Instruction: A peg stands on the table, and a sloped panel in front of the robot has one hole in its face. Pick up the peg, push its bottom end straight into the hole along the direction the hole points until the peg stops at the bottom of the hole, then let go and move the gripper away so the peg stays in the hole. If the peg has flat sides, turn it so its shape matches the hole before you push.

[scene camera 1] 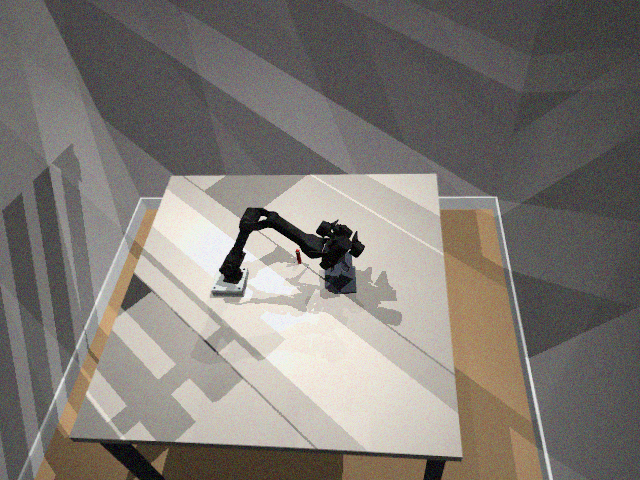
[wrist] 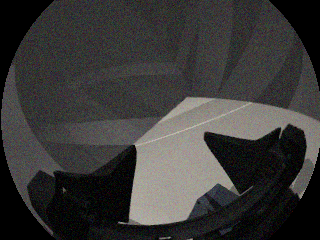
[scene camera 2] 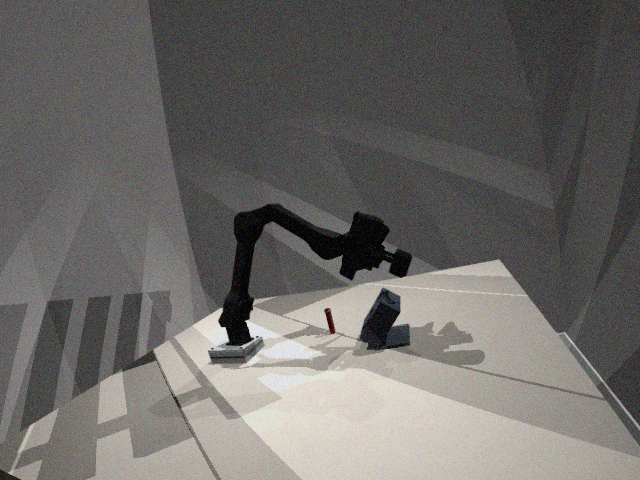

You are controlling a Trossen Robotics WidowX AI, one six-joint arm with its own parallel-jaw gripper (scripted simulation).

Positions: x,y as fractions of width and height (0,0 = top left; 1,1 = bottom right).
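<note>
Gripper (scene camera 2: 0.61,0.52), (wrist: 0.54,0.59): open, holding nothing. Sloped panel (scene camera 2: 0.59,0.68), (scene camera 1: 0.52,0.59), (wrist: 0.68,0.82).
</note>
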